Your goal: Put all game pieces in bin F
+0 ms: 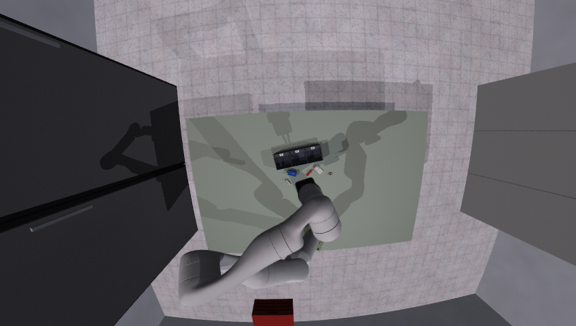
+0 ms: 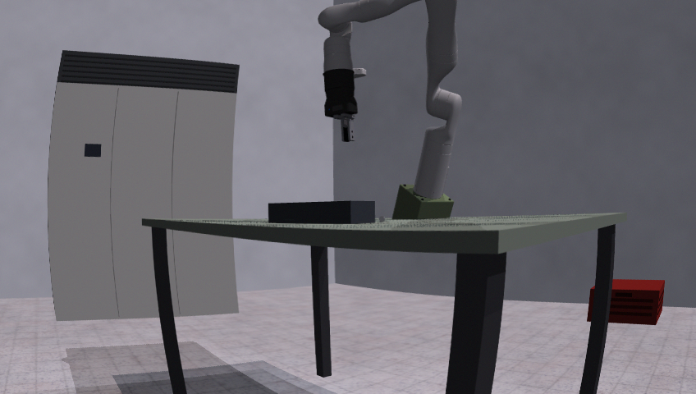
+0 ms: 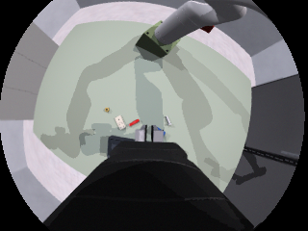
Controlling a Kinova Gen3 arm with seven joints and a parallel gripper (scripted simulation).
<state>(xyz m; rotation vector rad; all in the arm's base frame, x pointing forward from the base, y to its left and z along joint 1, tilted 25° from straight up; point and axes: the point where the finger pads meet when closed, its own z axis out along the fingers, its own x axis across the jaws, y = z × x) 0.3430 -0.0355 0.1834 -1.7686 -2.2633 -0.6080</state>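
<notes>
Right now the black bin row is 10 cm ahead of my hand, 1 cm to the left of it and 19 cm below it. Round my hand: red piece: 1 cm ahead, 5 cm to the right, 21 cm below; small grey thing: 3 cm behind, 8 cm to the left, 21 cm below; blue piece: 2 cm ahead, 6 cm to the left, 20 cm below.
</notes>
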